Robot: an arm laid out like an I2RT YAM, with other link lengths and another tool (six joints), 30 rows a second.
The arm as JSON. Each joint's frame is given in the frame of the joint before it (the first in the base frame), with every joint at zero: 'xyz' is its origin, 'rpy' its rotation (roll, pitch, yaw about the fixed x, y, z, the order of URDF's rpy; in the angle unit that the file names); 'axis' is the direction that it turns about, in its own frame. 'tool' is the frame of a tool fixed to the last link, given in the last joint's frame.
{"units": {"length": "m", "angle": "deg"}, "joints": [
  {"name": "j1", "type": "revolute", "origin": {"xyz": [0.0, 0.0, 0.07], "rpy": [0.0, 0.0, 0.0]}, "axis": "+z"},
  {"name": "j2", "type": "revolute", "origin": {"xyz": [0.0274, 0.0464, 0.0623], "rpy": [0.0, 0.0, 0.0]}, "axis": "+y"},
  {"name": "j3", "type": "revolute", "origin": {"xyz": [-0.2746, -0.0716, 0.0], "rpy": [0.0, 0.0, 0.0]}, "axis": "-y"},
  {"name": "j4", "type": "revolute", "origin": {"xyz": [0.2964, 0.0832, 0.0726], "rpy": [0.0, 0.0, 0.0]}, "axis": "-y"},
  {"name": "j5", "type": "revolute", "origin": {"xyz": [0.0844, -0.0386, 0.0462], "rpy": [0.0, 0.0, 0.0]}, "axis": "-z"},
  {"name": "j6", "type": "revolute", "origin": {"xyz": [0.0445, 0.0, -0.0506], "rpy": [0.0, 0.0, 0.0]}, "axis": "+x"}
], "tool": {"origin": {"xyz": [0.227, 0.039, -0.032], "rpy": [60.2, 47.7, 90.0]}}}
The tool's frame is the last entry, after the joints.
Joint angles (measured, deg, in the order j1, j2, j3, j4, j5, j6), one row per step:
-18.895 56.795 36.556 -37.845 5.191 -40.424
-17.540 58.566 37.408 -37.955 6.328 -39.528
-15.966 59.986 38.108 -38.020 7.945 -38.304
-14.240 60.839 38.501 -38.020 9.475 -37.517
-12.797 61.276 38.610 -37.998 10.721 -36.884
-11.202 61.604 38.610 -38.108 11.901 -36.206
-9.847 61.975 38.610 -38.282 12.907 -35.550
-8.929 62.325 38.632 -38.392 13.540 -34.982
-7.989 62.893 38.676 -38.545 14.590 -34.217
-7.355 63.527 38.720 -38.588 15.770 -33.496
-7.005 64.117 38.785 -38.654 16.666 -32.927
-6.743 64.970 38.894 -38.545 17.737 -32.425
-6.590 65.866 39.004 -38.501 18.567 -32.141
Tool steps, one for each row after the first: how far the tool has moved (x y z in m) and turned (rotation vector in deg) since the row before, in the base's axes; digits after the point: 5 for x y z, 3 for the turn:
0.00149 0.00269 -0.00251 -0.187 1.050 0.002
0.00143 0.00196 -0.00159 -0.562 0.830 -0.293
0.00144 0.00294 -0.00076 -0.818 0.574 0.289
0.00064 0.00276 -0.00073 -0.711 0.371 0.287
-0.00022 0.00415 -0.00122 -0.628 0.445 0.440
-0.00086 0.00365 -0.00160 -0.493 0.502 0.311
-0.00055 0.00275 -0.00140 -0.243 0.352 0.132
-0.00155 0.00118 -0.00206 -0.509 0.572 -0.204
-0.00164 -0.00119 -0.00196 -0.671 0.539 -0.521
-0.00167 -0.00157 -0.00180 -0.503 0.499 -0.537
-0.00137 -0.00296 -0.00222 -0.693 0.574 -0.635
-0.00188 -0.00255 -0.00271 -0.558 0.723 -0.442

